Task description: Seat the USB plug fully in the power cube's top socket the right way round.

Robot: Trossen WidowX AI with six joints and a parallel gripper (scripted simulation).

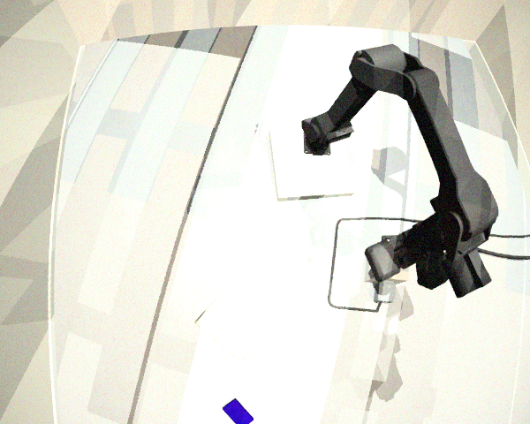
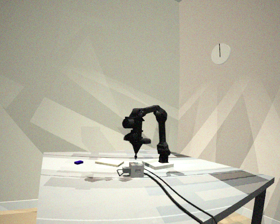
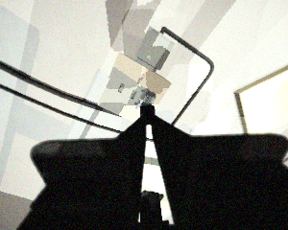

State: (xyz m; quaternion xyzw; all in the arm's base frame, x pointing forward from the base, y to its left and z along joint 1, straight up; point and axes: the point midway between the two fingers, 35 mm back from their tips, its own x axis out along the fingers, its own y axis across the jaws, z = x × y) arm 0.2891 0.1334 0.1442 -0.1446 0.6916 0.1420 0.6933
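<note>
The dark USB plug is 20 mm below my gripper tip. From my gripper tip the other things lie so: flat tan board 100 mm ahead, 280 mm to the right, 130 mm below; then blue block 330 mm ahead, 290 mm to the right, 130 mm below.
</note>
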